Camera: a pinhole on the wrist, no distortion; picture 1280 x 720 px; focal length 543.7 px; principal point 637.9 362.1 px. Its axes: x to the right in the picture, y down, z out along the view. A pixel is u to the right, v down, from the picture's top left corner.
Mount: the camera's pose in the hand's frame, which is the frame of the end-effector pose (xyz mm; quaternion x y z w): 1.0 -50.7 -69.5 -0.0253 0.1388 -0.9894 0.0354
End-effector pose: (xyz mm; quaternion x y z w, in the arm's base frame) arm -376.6 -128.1 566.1 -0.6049 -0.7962 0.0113 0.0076
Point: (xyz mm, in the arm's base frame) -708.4 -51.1 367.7
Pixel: 427.2 628.4
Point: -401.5 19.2 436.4
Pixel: 202.1 23.4
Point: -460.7 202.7 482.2
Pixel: outside the picture
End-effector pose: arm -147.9 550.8 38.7 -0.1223 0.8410 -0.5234 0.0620
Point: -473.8 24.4 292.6
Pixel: 128.6 696.2
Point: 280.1 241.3 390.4
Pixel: outside the picture
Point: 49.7 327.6 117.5
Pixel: 916.3 459.1
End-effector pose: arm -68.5 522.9 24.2 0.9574 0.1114 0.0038 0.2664
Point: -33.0 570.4 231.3
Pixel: behind the camera
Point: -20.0 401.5 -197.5
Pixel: 597.6 118.5
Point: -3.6 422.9 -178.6
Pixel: 554.7 124.1
